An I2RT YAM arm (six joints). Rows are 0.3 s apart.
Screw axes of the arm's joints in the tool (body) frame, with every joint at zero. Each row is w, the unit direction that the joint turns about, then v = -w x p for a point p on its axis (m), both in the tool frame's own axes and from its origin. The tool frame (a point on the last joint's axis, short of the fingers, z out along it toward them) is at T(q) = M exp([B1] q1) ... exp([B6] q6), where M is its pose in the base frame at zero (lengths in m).
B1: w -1 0 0 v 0 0.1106 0
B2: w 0 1 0 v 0.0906 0 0.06
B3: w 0 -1 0 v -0.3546 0 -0.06
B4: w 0 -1 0 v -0.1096 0 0
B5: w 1 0 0 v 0 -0.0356 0
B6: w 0 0 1 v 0 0 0
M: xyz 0.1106 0 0.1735 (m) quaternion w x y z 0.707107 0 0.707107 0
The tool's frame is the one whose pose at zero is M.
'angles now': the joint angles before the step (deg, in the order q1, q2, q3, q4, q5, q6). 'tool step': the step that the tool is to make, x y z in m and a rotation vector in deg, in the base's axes. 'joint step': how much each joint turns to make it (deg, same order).
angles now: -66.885, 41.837, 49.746, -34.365, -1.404, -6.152
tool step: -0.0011, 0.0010, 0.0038, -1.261, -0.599, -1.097
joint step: -0.010, -0.441, 0.271, 0.691, 0.955, 0.523
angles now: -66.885, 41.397, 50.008, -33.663, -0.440, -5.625
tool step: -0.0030, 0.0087, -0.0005, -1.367, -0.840, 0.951
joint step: 0.029, -2.641, -1.148, 0.091, -0.937, -0.164
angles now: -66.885, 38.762, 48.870, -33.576, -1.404, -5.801
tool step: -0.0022, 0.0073, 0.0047, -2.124, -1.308, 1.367
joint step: -0.016, -2.036, -0.096, 0.521, -1.420, -0.182
